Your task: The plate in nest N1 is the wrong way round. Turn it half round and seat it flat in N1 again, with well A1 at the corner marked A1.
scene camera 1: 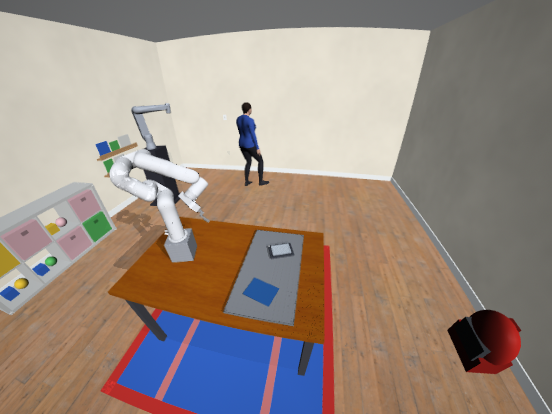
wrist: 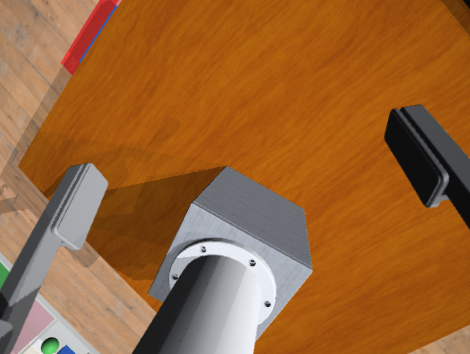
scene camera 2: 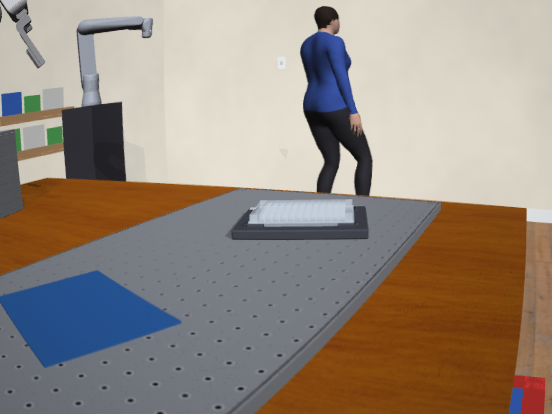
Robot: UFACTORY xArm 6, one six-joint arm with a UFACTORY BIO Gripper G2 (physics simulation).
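Observation:
The clear-white well plate (scene camera 1: 281,249) (scene camera 2: 302,212) lies in the dark nest (scene camera 1: 281,257) (scene camera 2: 300,233) at the far end of the grey perforated board. It looks about level in scene camera 2, its upper part standing above the nest's rim. The well A1 and the corner mark are too small to make out. My gripper (scene camera 1: 205,217) (wrist: 250,182) is open and empty, high over the table's back left, near the arm's base and well apart from the plate. In the wrist view its two fingers stand wide apart. The plate does not show in the wrist view.
The grey board (scene camera 1: 250,270) (scene camera 2: 225,280) bears a flat blue square (scene camera 1: 261,291) (scene camera 2: 85,317) at its near end. The arm's grey base block (scene camera 1: 181,250) (wrist: 250,215) stands on the wooden table (scene camera 1: 210,270) (scene camera 2: 425,300) (wrist: 300,100). A person (scene camera 1: 247,135) (scene camera 2: 327,75) stands beyond the table.

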